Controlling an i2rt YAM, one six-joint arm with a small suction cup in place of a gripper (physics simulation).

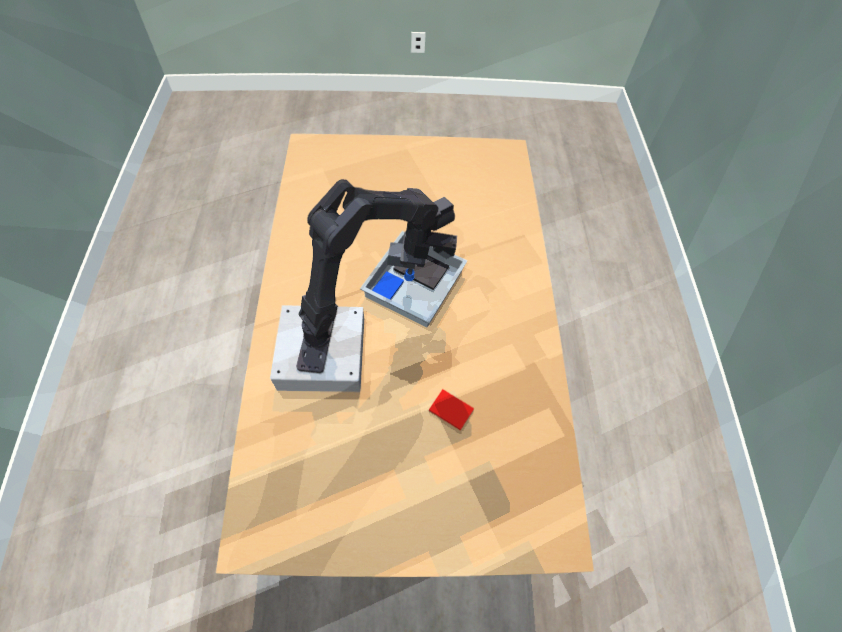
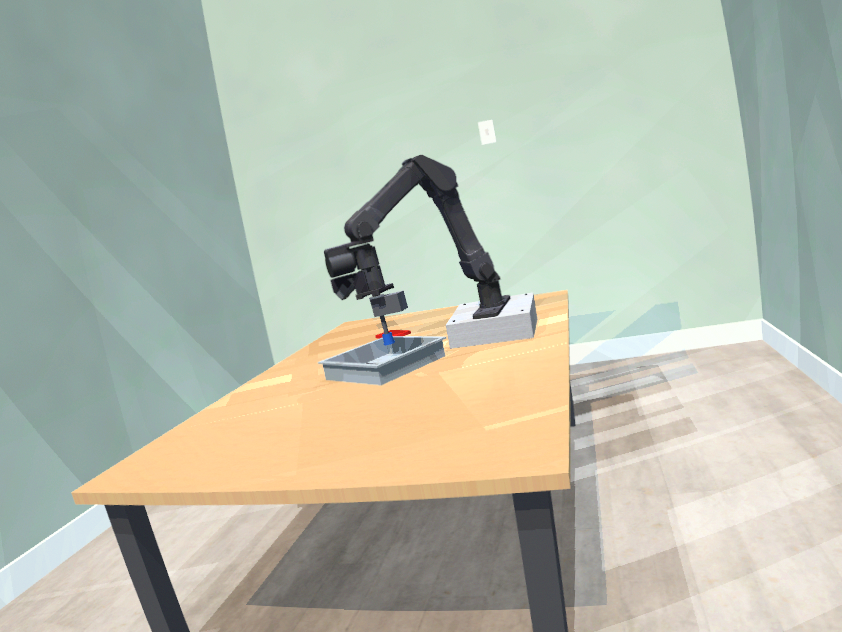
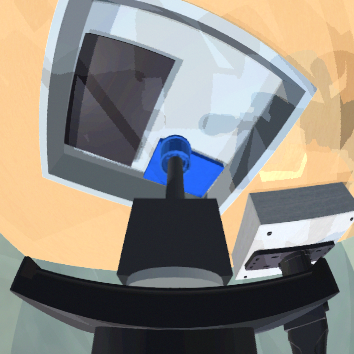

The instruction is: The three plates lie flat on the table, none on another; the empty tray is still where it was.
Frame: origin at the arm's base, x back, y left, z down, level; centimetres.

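Where they show: end effector, tool point: point(image 1: 409, 277) point(image 2: 389, 343) point(image 3: 174, 148); arm's base, origin of the base link: point(image 1: 317, 338) point(image 2: 492, 308) point(image 3: 292, 254).
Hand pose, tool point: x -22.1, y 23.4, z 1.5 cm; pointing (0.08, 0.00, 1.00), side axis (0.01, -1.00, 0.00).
Things, the pixels of their top centre, and the offset from my tool point. Level surfaces: height alone.
- blue plate, middle of its top: point(image 3: 182, 172) point(image 1: 387, 286) dx +6.4, dy -1.0, dz +4.6 cm
- dark brown plate, middle of its top: point(image 3: 107, 105) point(image 1: 421, 266) dx -3.1, dy +7.3, dz +4.5 cm
- grey tray, middle of its top: point(image 3: 153, 129) point(image 2: 381, 349) point(image 1: 414, 274) dx -1.6, dy +1.9, dz +0.9 cm
- red plate, middle of its top: point(image 1: 451, 408) point(image 2: 392, 332) dx -15.1, dy -36.7, dz +4.9 cm
- wooden table, its level: dz +5.9 cm
A blue plate point(image 1: 387, 285) point(image 3: 205, 173) and a dark brown plate point(image 1: 430, 275) point(image 3: 116, 102) lie side by side inside the grey tray point(image 1: 421, 314) point(image 2: 367, 370) point(image 3: 211, 60). A red plate point(image 1: 450, 409) point(image 2: 401, 332) lies flat on the table, well away from the tray. My suction cup point(image 1: 409, 275) point(image 2: 386, 337) point(image 3: 175, 149) hangs above the tray, over the inner edge of the blue plate. It is clear of the plate and carries nothing.
The arm's white base block point(image 1: 320, 346) point(image 2: 493, 326) point(image 3: 298, 218) stands on the wooden table point(image 1: 407, 509) point(image 2: 380, 442) close to the tray. The arm arches over from the base to the tray.
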